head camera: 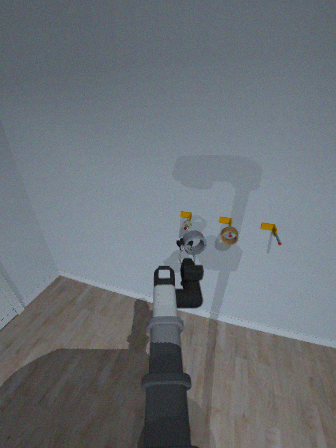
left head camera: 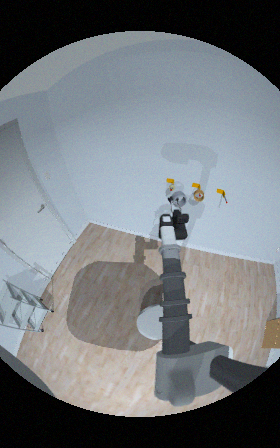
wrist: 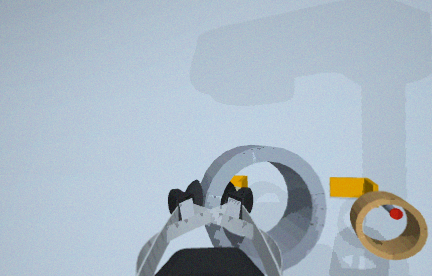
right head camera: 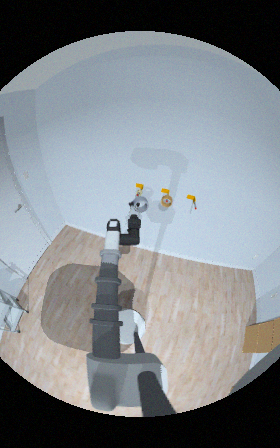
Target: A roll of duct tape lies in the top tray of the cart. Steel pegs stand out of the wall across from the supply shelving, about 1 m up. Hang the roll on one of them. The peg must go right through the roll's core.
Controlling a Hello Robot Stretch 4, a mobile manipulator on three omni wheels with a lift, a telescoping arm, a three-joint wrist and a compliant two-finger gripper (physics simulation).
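Places are measured from the robot's base along level axes (x ahead, y left, z up), in metres.
Pixels of known places: gripper, between the fingertips: [head camera: 184,239] [left head camera: 172,196] [wrist: 211,195] [right head camera: 134,201]; robot's base, origin of its link: [left head camera: 155,320] [right head camera: 125,325].
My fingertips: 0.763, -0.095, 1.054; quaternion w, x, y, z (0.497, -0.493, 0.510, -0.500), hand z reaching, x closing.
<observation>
For each thing: its top centre in the pictures, then the offset to it from my fingertips, as dx, dy, dz. "spot": a spot on its surface instead.
- grey duct tape roll, centre of its top: [wrist: 256,144] [head camera: 194,233] [right head camera: 140,197] [left head camera: 179,192] -0.017, -0.040, +0.047
- left peg, a spot on its surface: [head camera: 185,228] spot: +0.208, -0.031, -0.067
- middle peg, a spot on its surface: [wrist: 396,214] [head camera: 230,236] spot: +0.127, -0.267, -0.070
- right peg, a spot on its surface: [head camera: 279,243] spot: +0.047, -0.502, -0.067
- brown tape roll, centre of its top: [wrist: 384,194] [head camera: 230,228] [right head camera: 167,196] [left head camera: 199,190] +0.177, -0.284, -0.054
The grey duct tape roll [head camera: 202,243] [left head camera: 183,201] [right head camera: 146,204] [wrist: 301,207] faces the wall with its core open. My gripper [head camera: 185,243] [left head camera: 171,200] [right head camera: 133,204] [wrist: 211,195] is shut on the roll's left wall, one finger inside the core. Three pegs with yellow brackets and red tips stand out of the wall. The left peg [head camera: 185,228] is just above and left of the roll in the head view, with a small pale thing around it. Its bracket [wrist: 241,180] shows through the core; its tip is hidden there. The middle peg [head camera: 230,235] [wrist: 396,214] carries a brown roll. The right peg [head camera: 279,243] is bare.
The brown tape roll [head camera: 223,240] [left head camera: 194,198] [wrist: 367,242] hangs right of the grey roll. A glass-sided rack [left head camera: 42,330] stands at the far left. A tan box [left head camera: 272,334] [right head camera: 262,337] is at the right. The arm's shadow falls on the wall.
</observation>
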